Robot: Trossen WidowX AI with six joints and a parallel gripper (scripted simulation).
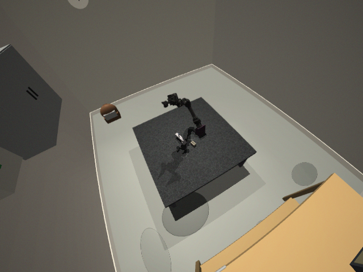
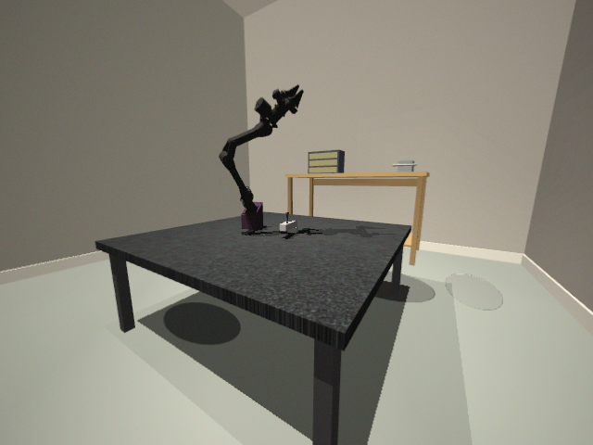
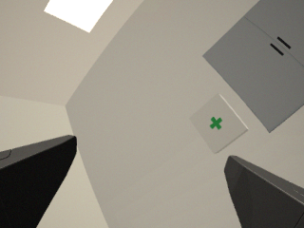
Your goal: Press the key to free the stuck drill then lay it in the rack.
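The drill lies 68 cm below my gripper tip, 9 cm behind it and 4 cm to the left of it.
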